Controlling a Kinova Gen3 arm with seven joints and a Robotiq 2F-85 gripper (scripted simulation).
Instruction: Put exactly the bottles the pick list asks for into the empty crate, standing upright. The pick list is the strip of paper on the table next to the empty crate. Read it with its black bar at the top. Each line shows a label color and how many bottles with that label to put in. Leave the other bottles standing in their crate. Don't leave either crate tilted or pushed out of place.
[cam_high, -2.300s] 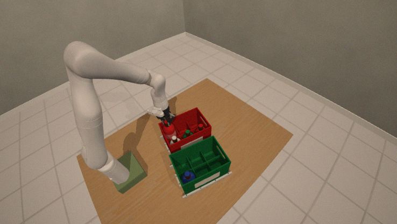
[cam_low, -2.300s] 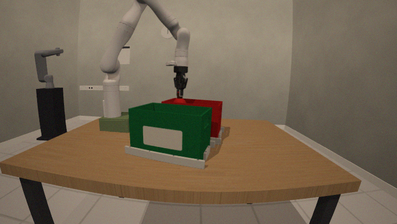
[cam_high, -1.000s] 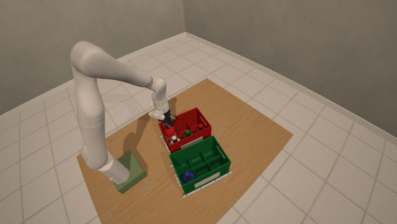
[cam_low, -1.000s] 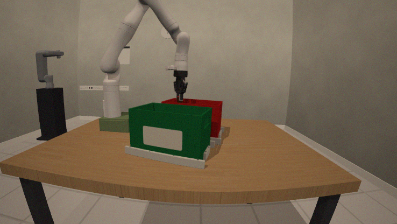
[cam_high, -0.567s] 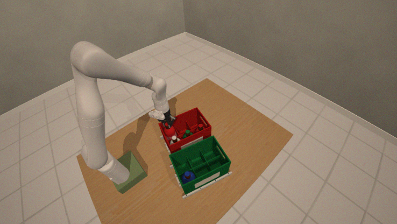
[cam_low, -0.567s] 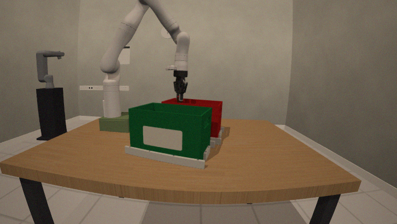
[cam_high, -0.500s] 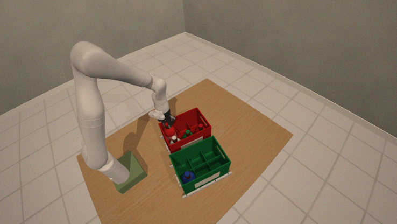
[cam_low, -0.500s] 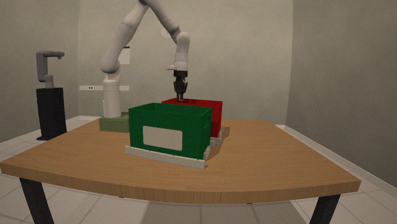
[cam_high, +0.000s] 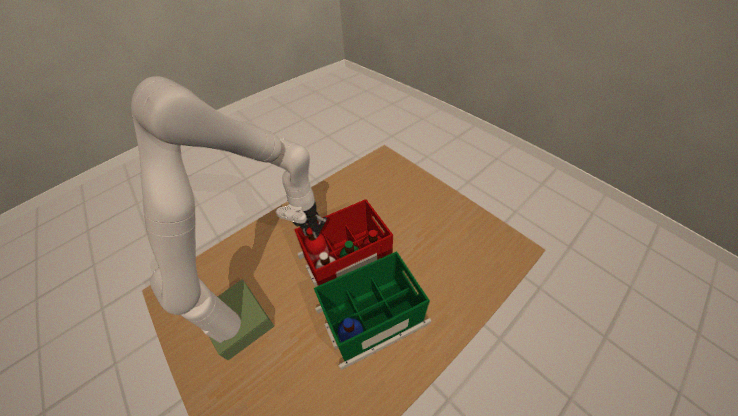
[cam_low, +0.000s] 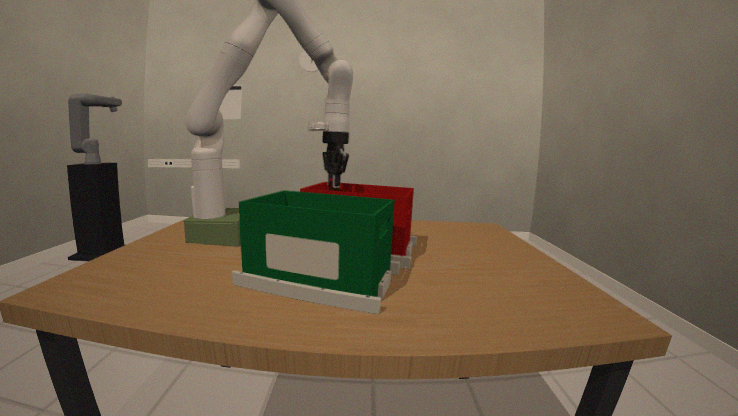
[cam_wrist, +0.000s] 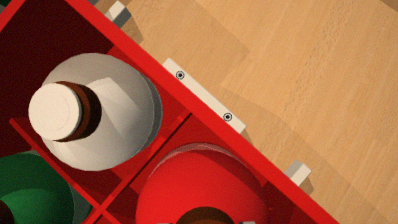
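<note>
My hand is 7 cm above the red-labelled bottle. The rest, counted from my hand: red crate (7 cm ahead, 8 cm to the right, 10 cm below); then green-label bottle (5 cm ahead, 12 cm to the right, 10 cm below); then white-labelled bottle (3 cm behind, 9 cm to the right, 10 cm below).
</note>
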